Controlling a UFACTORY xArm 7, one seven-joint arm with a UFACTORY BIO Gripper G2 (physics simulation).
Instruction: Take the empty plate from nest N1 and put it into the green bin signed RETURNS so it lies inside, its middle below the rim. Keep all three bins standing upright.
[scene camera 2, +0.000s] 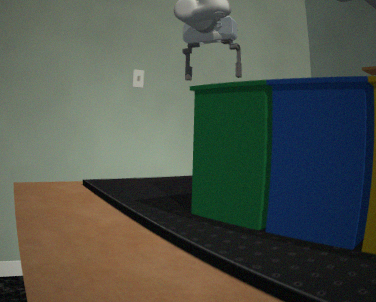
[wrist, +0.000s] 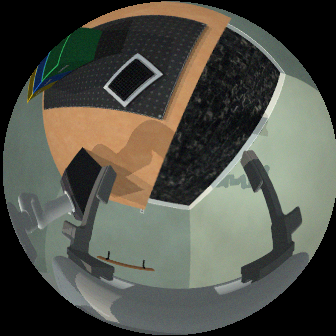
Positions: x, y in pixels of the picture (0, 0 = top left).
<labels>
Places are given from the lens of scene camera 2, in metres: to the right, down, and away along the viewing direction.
my gripper (scene camera 2: 212, 78): 0.07, -0.21, 0.94
green bin (scene camera 2: 232, 146): 0.06, -0.01, 0.41
blue bin (scene camera 2: 315, 185): 0.14, 0.04, 0.32
The marked spots on the green bin and the blue bin are 0.13 m apart.
</labels>
